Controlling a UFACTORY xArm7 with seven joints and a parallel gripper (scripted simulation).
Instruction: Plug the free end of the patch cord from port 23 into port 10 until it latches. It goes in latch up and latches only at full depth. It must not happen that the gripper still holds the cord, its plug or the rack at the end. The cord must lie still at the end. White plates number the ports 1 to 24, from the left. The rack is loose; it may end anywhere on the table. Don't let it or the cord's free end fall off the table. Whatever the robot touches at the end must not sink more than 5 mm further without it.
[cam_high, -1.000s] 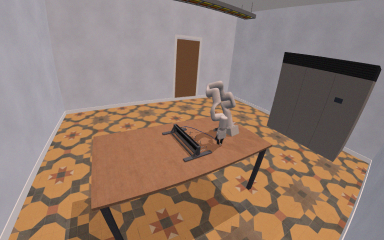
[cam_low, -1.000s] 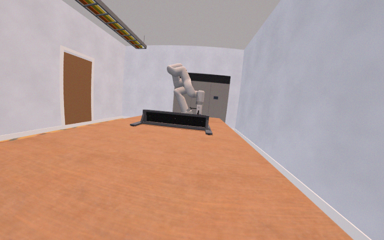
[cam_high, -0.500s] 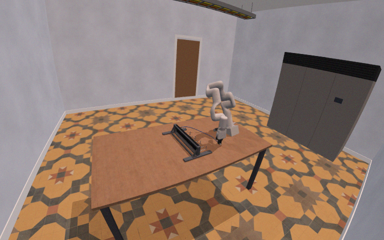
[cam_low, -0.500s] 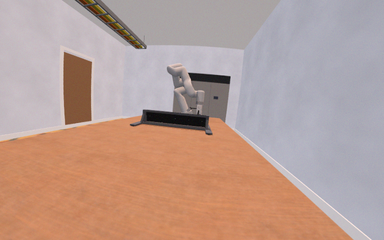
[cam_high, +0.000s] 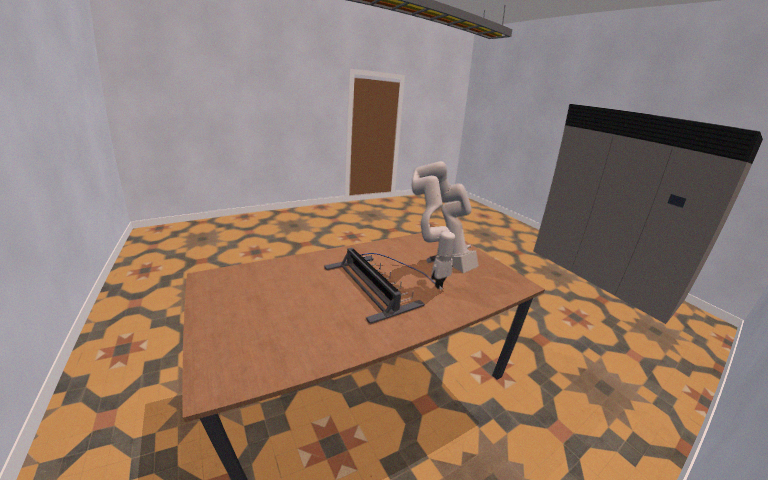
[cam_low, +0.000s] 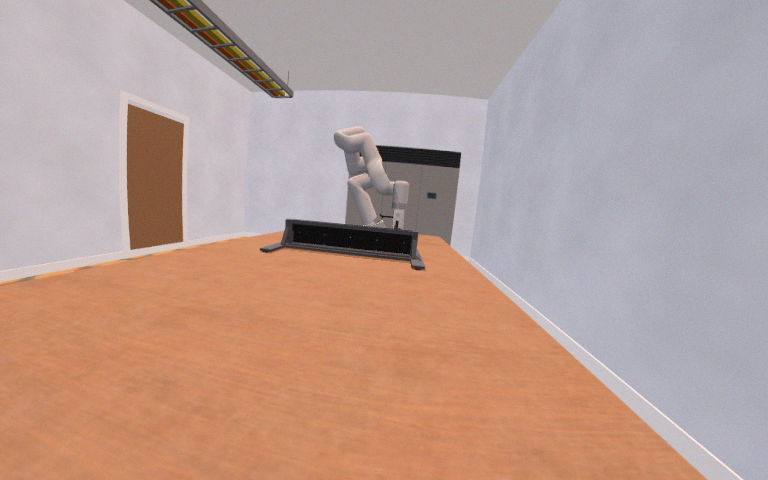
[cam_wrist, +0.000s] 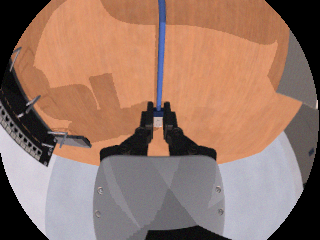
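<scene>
My hand is 20 mm to the right of the patch cord plug and 10 mm above it.
</scene>
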